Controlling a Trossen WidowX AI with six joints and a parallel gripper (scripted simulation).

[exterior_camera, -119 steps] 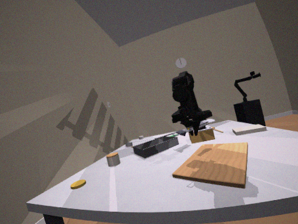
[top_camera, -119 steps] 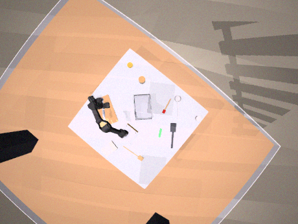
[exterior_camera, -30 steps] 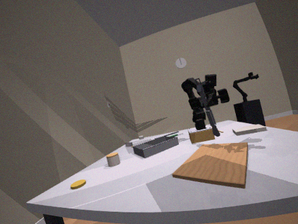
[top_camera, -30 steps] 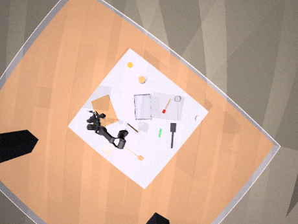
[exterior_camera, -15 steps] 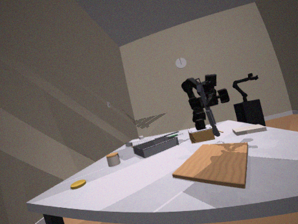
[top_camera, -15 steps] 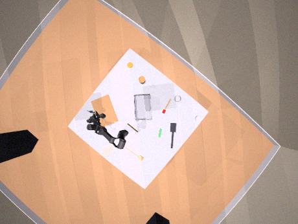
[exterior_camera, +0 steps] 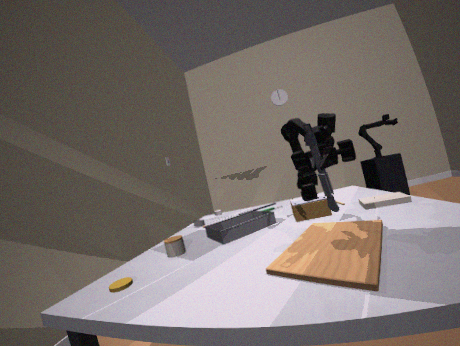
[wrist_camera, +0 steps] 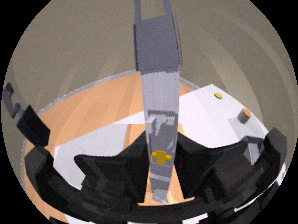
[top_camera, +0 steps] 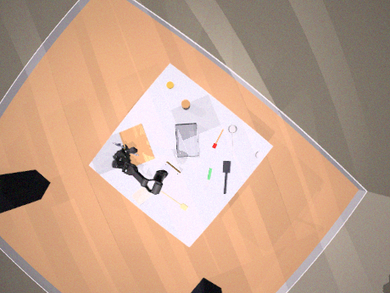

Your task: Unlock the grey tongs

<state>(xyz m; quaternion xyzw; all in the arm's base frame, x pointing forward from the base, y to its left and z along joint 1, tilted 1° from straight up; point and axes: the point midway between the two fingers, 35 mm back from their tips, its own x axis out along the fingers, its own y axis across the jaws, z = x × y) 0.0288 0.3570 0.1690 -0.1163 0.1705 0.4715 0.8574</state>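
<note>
Right now my gripper tip is 30 mm to the left of the yellow lock piece, 20 mm past it and 10 mm below it. From my gripper tip the other things lie so: roasting tin 370 mm to the right, 320 mm ahead, 200 mm below; then white slab 350 mm behind, 330 mm to the right, 220 mm below; then wooden board 220 mm below, 10 mm to the right.
</note>
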